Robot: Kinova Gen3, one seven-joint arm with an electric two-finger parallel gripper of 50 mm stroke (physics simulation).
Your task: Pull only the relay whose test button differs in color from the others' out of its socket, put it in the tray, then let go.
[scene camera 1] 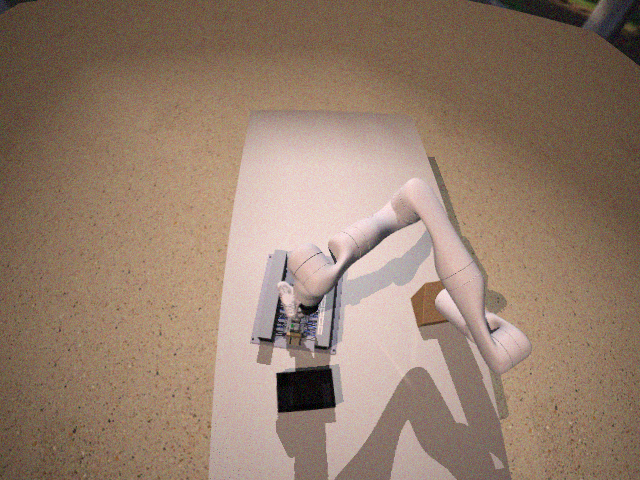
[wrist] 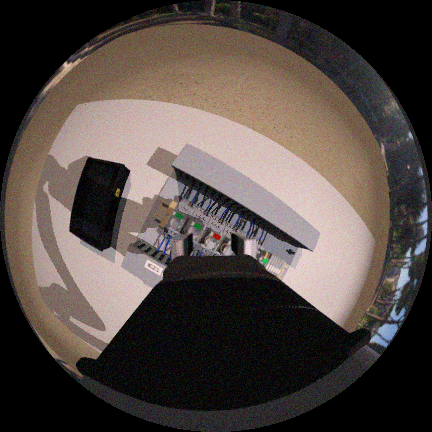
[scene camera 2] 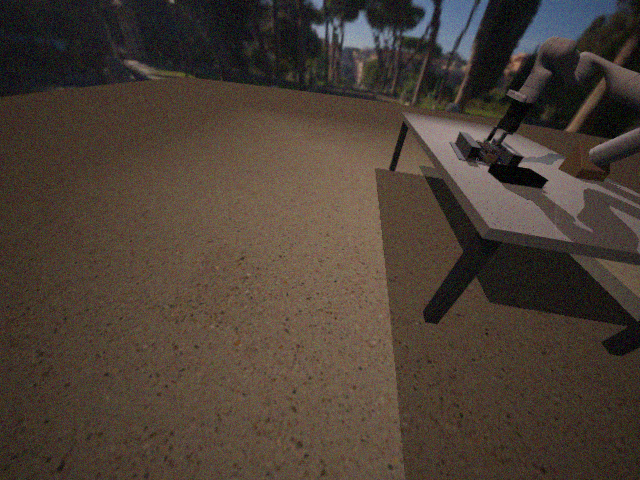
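Pixels of known places: gripper, fingertip midpoint: (wrist: 211,241) (scene camera 2: 492,143); arm's base, origin of the base link: (scene camera 1: 447,300) (scene camera 2: 597,156).
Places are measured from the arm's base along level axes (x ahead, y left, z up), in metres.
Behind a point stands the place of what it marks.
The relay with the red test button (wrist: 216,236) @[x 0.486, y -0.022, z -0.022 m] sits in the row of sockets, between the two fingers in the wrist view. Relays with green buttons (wrist: 179,216) @[x 0.496, y 0.032, z -0.022 m] (wrist: 198,226) @[x 0.491, y 0.005, z -0.022 m] stand left of it, and another green button (wrist: 265,260) @[x 0.470, y -0.107, z -0.022 m] shows to the right, past the finger. My gripper (wrist: 211,241) @[x 0.478, y -0.017, z -0.020 m] (scene camera 2: 494,140) @[x 0.478, y -0.017, z -0.020 m] is open and empty, low over the relay row; whether the fingertips reach down beside the red-button relay I cannot tell. In scene camera 1 the arm hides the fingers. The black tray (scene camera 1: 306,409) @[x 0.469, y 0.275, z -0.056 m] (scene camera 2: 516,176) @[x 0.509, y 0.279, z -0.060 m] (wrist: 114,215) @[x 0.456, y 0.164, z -0.085 m] stands beside the relay panel's near end.
Tall grey wiring ducts (scene camera 1: 272,299) @[x 0.555, y -0.053, z -0.028 m] (scene camera 2: 467,146) @[x 0.590, y 0.001, z -0.045 m] (wrist: 245,195) @[x 0.554, y -0.047, z -0.028 m] flank the relay row, with blue and black wires alongside. A tan end piece (wrist: 164,212) @[x 0.493, y 0.066, z -0.088 m] is at the row's tray end. A brown box (scene camera 1: 426,304) @[x 0.075, y 0.005, z -0.001 m] (scene camera 2: 578,165) @[x 0.083, y 0.031, z -0.044 m] stands near the arm's base on the table (scene camera 1: 330,155) @[x 0.301, y -0.750, z -0.092 m].
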